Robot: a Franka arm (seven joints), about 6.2 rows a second.
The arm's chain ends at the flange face. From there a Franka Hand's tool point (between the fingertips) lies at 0.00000 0.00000 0.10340 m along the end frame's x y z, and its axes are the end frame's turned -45 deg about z.
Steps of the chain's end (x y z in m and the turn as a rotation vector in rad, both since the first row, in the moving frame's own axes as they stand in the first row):
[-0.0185 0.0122 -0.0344 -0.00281 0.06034 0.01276]
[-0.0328 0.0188 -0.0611 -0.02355 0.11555 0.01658]
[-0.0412 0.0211 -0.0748 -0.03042 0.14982 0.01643]
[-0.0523 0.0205 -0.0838 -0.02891 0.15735 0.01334]
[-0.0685 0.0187 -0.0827 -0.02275 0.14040 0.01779]
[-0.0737 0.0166 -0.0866 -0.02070 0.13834 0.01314]
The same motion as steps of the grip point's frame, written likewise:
[-0.0175 0.0002 -0.0346 -0.04465 0.04068 0.01276]
[-0.0299 0.0003 -0.0618 -0.09836 0.06505 0.01658]
[-0.0355 -0.0010 -0.0760 -0.12745 0.08443 0.01643]
[-0.0422 -0.0089 -0.0851 -0.13171 0.09082 0.01334]
[-0.0532 -0.0232 -0.0837 -0.11536 0.08319 0.01779]
[-0.0554 -0.0287 -0.0876 -0.11246 0.08318 0.01314]

